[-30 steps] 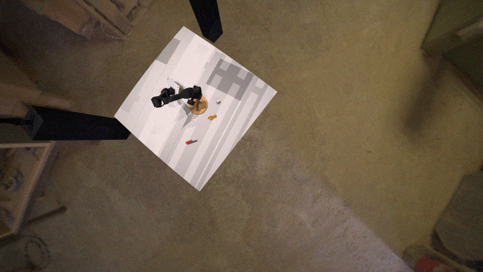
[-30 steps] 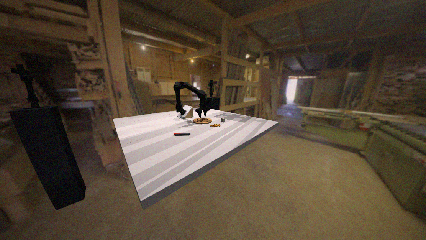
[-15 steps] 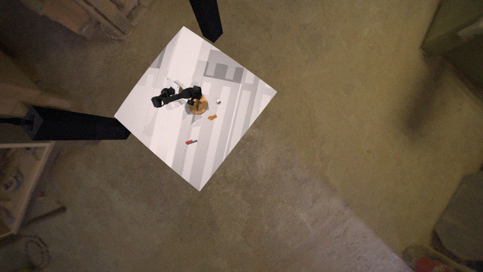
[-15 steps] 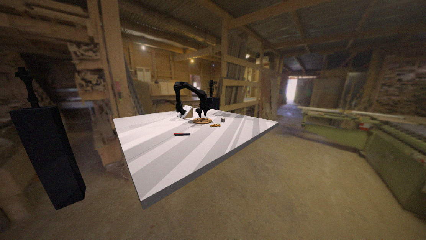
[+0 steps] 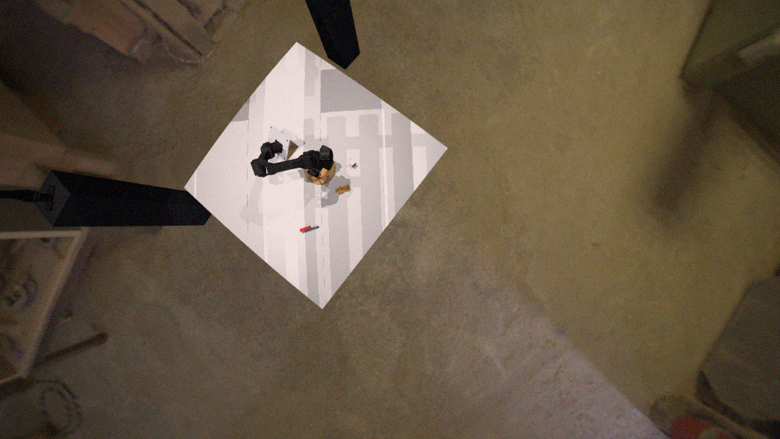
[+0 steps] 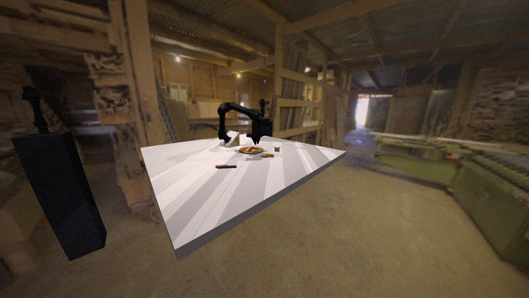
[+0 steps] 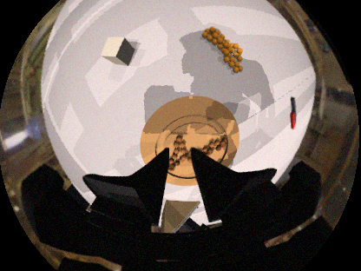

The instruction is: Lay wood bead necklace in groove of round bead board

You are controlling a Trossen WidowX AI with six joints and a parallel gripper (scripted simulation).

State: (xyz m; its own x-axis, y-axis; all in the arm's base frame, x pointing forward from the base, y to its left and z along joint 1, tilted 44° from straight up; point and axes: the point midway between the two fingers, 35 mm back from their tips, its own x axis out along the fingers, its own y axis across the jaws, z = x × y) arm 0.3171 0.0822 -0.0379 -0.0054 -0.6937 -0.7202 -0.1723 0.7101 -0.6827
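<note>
Right now the small grey cube is 12 cm ahead of my gripper tip, 12 cm to the left of it and 4 cm below it. Round my gripper tip: black marker (15 cm ahead, 38 cm to the right, 5 cm below).
</note>
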